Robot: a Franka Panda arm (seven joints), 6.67 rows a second.
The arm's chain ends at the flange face. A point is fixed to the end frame.
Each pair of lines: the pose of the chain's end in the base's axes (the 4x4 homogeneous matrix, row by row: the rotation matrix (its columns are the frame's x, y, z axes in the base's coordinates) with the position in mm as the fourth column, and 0 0 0 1 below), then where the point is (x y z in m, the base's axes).
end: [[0.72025, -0.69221, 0.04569, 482.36], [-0.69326, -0.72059, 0.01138, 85.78], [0.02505, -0.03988, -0.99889, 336.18], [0, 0, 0, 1]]
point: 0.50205 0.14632 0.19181
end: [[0.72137, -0.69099, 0.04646, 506.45], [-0.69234, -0.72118, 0.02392, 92.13], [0.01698, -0.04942, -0.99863, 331.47], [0, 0, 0, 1]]
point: 0.52616 0.15450 0.18788
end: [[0.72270, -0.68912, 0.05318, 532.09], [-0.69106, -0.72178, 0.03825, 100.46], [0.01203, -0.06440, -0.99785, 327.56], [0, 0, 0, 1]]
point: 0.55264 0.16491 0.18501
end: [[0.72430, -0.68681, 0.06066, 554.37], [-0.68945, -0.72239, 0.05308, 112.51], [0.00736, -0.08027, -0.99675, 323.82], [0, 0, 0, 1]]
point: 0.57584 0.17910 0.18240
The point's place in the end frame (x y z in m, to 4 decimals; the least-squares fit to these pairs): -0.0314 -0.0515 0.1458
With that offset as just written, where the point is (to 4 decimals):
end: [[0.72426, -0.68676, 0.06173, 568.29], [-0.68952, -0.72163, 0.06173, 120.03], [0.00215, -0.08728, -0.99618, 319.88], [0, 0, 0, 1]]
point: 0.5899 0.1878 0.1791
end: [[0.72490, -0.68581, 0.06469, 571.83], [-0.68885, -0.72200, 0.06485, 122.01], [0.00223, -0.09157, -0.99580, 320.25], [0, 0, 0, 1]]
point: 0.5938 0.1903 0.1797
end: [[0.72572, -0.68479, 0.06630, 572.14], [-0.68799, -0.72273, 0.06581, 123.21], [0.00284, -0.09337, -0.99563, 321.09], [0, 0, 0, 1]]
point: 0.5943 0.1916 0.1806
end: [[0.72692, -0.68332, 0.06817, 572.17], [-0.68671, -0.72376, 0.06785, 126.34], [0.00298, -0.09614, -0.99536, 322.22], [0, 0, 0, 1]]
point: 0.5945 0.1951 0.1820
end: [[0.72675, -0.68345, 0.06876, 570.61], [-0.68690, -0.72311, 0.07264, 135.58], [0.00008, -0.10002, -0.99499, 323.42], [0, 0, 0, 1]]
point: 0.5930 0.2050 0.1835
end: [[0.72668, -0.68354, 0.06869, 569.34], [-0.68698, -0.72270, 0.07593, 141.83], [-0.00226, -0.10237, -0.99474, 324.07], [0, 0, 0, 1]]
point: 0.5917 0.2117 0.1844
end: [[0.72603, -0.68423, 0.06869, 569.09], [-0.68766, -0.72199, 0.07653, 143.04], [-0.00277, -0.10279, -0.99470, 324.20], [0, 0, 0, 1]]
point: 0.5915 0.2130 0.1846
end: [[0.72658, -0.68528, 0.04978, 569.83], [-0.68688, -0.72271, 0.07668, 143.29], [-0.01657, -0.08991, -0.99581, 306.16], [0, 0, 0, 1]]
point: 0.5896 0.2133 0.1661
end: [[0.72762, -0.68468, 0.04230, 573.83], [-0.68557, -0.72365, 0.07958, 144.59], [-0.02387, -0.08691, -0.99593, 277.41], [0, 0, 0, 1]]
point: 0.5924 0.2150 0.1374
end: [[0.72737, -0.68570, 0.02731, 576.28], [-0.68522, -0.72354, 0.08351, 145.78], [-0.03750, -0.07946, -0.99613, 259.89], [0, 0, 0, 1]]
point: 0.5927 0.2167 0.1199
